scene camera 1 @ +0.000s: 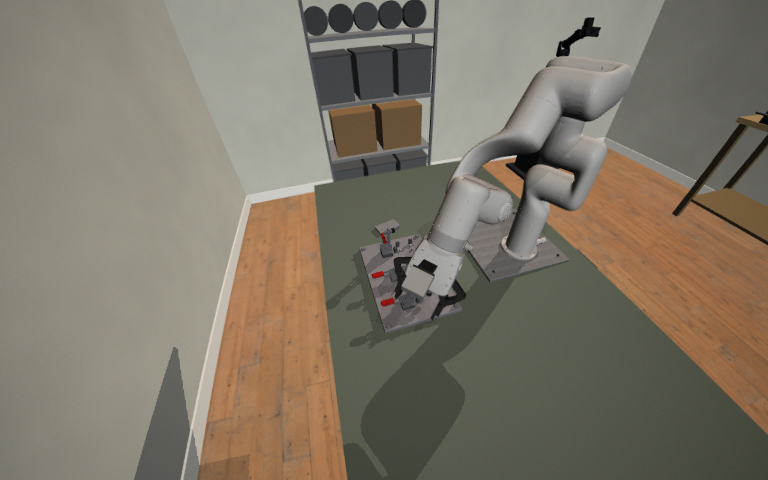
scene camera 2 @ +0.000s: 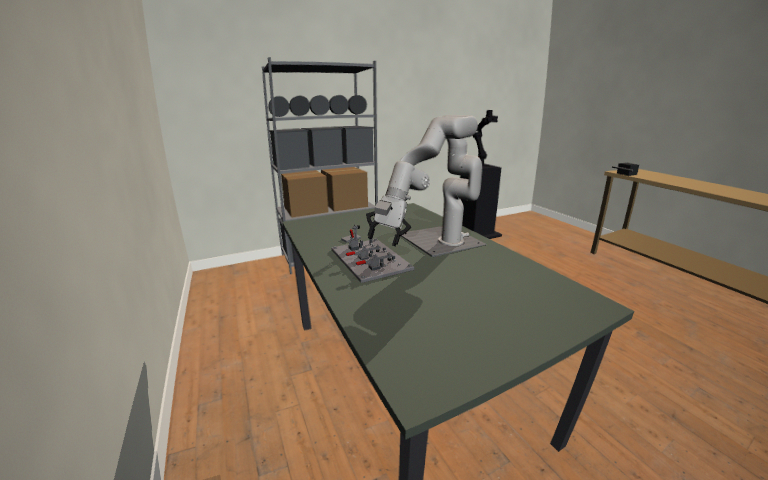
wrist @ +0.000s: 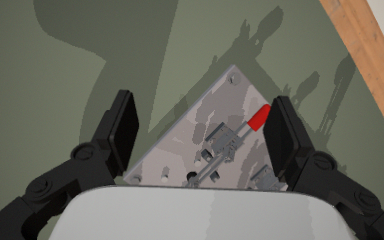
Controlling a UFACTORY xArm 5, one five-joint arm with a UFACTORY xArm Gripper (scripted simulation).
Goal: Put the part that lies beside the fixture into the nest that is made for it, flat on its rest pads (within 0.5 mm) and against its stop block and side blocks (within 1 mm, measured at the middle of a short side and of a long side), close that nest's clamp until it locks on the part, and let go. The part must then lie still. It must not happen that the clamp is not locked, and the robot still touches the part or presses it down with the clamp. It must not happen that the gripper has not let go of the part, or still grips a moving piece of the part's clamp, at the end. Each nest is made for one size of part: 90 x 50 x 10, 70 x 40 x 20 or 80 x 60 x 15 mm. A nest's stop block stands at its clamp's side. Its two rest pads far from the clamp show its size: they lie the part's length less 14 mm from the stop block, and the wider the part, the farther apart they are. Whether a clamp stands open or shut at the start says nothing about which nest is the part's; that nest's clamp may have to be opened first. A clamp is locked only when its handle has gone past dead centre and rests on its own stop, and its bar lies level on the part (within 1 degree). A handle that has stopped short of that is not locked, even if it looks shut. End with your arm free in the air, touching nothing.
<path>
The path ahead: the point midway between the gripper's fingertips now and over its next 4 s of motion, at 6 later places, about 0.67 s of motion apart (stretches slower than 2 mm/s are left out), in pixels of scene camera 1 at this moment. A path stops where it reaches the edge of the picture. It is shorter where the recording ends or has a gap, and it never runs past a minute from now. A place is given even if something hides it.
My gripper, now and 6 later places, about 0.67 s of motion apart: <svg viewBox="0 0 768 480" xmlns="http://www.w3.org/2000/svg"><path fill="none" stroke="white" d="M415 305L412 254L423 226L423 229L423 227L417 229L382 238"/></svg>
</path>
